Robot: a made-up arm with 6 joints. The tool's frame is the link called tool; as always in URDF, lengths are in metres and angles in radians.
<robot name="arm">
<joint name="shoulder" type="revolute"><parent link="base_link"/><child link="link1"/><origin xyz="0 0 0.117" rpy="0 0 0"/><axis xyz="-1 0 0"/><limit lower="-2.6" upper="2.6"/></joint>
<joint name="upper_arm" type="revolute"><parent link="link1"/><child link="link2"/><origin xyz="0.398 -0.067 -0.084" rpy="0 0 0"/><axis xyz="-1 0 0"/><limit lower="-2.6" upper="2.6"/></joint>
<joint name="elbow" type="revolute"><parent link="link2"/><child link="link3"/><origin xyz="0.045 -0.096 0.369" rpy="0 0 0"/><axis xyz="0 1 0"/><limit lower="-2.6" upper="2.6"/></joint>
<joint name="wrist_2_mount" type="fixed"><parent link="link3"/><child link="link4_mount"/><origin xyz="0.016 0.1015 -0.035" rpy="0 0 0"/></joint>
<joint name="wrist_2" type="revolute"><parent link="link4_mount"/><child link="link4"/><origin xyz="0.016 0.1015 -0.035" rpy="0 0 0"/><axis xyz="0 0 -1"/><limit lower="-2.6" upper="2.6"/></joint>
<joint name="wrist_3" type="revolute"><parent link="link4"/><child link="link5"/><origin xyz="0.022 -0.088 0.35" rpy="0 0 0"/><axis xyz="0 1 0"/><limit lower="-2.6" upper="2.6"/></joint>
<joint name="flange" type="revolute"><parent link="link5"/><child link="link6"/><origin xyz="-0.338 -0.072 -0.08" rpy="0 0 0"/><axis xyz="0 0 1"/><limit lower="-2.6" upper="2.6"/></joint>
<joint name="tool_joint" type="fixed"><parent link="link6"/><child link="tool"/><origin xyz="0.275 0.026 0.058" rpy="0 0 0"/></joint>
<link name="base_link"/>
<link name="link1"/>
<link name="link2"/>
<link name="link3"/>
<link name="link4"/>
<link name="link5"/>
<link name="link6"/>
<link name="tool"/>
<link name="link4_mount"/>
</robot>
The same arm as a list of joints. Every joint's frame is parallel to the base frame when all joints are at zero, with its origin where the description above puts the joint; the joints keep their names.
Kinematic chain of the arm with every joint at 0, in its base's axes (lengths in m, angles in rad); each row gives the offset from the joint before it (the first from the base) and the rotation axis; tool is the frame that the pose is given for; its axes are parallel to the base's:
shoulder: xyz 0 0 0.117 axis -x
upper_arm: xyz 0.398 -0.067 -0.084 axis -x
elbow: xyz 0.045 -0.096 0.369 axis +y
wrist_2: xyz 0.032 0.203 -0.07 axis -z
wrist_3: xyz 0.022 -0.088 0.35 axis +y
flange: xyz -0.338 -0.072 -0.08 axis +z
tool: xyz 0.275 0.026 0.058
Joint limits (rad, base to tool): -2.6..2.6 -2.6..2.6 -2.6..2.6 -2.6..2.6 -2.6..2.6 -2.6..2.6

